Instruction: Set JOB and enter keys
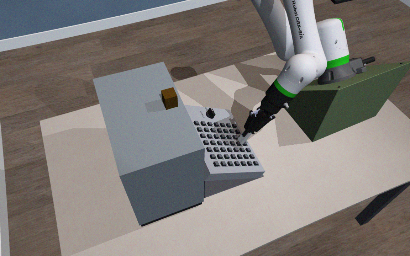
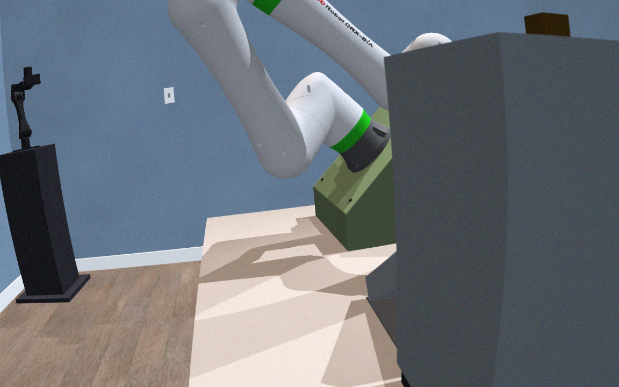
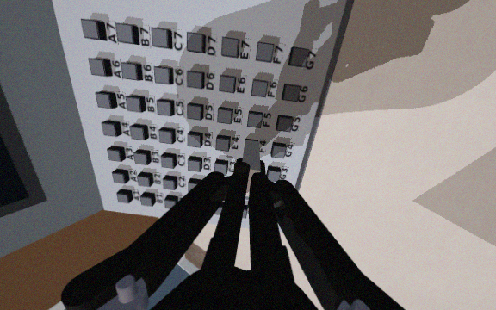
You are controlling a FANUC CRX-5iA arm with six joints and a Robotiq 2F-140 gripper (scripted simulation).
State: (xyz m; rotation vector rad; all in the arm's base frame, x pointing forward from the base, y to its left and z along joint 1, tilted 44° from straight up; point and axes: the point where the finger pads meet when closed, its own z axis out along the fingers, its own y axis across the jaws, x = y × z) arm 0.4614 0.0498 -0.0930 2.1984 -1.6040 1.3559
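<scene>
Right now the C5 key is 110 mm ahead of my hand, 30 mm to the right of it and 10 mm above it. The rest, counted from my hand: selector knob (90 mm ahead, 160 mm to the right).
</scene>
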